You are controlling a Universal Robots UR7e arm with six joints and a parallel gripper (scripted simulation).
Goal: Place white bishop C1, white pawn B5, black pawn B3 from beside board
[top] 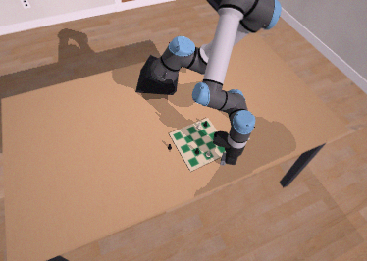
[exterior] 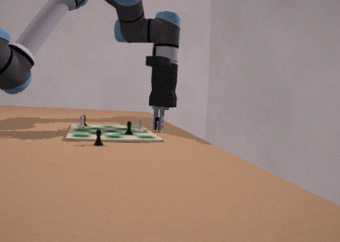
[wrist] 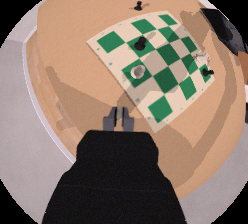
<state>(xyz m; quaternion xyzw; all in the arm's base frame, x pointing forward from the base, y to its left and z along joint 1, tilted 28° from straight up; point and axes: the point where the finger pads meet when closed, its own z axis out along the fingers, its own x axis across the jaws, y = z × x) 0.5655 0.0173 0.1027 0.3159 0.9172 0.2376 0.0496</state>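
My gripper is now 140 mm past the chessboard, 50 mm to the left of it and 20 mm above it. Round my hand: white pawn (10 mm below).
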